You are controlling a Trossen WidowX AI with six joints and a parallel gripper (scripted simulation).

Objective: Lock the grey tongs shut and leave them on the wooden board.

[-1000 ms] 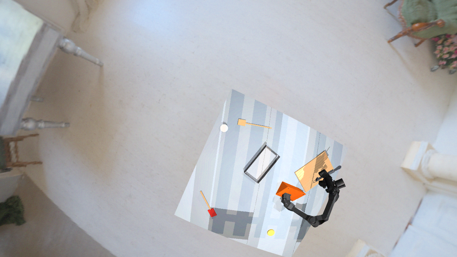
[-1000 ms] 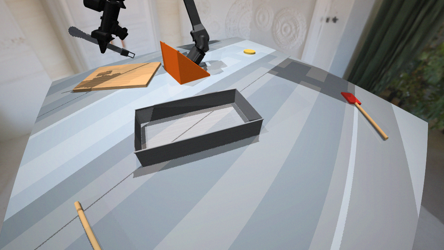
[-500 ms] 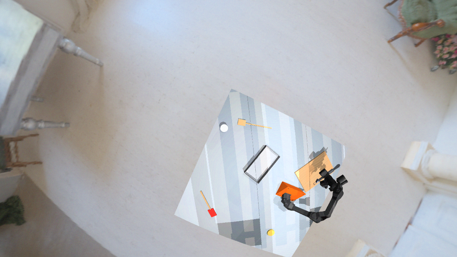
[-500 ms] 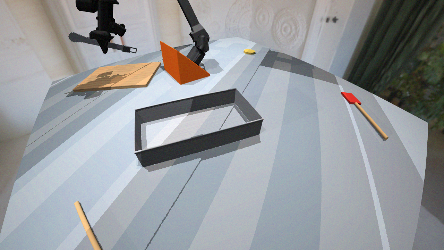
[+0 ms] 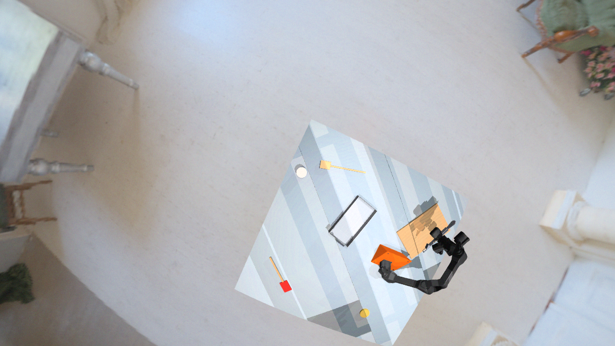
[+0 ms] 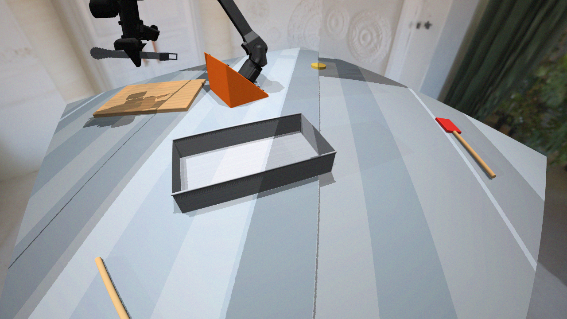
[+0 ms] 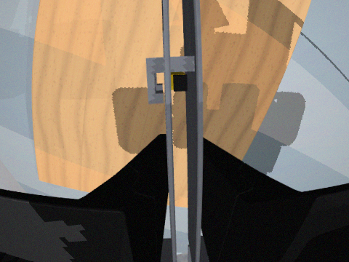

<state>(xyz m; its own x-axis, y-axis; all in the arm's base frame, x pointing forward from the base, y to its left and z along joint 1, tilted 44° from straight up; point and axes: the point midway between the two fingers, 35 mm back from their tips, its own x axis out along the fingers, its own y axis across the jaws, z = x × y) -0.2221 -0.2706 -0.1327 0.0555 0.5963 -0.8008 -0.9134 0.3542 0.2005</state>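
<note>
Right now my gripper tip is 120 mm above the wooden board and 10 mm to the right of it. The rest, counted from my gripper tip: grey roasting tin 530 mm ahead, 110 mm to the left, 100 mm below; then white disc 950 mm ahead, 110 mm below, 70 mm to the right; then red spatula 830 mm ahead, 650 mm to the left, 120 mm below.
</note>
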